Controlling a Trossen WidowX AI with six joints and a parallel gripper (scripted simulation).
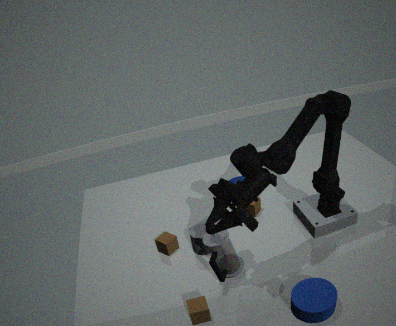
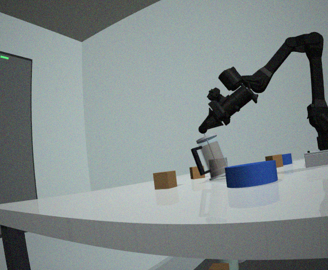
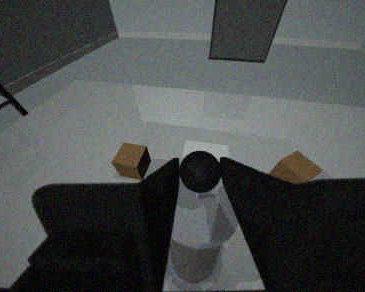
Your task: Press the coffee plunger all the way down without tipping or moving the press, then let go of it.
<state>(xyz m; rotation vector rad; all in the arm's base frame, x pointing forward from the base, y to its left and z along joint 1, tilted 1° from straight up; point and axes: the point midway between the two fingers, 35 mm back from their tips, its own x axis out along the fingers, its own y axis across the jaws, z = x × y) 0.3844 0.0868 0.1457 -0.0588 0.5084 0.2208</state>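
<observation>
Right now my gripper tip is 9 cm above the glass coffee press, 2 cm past it and 1 cm to the right of it.
</observation>
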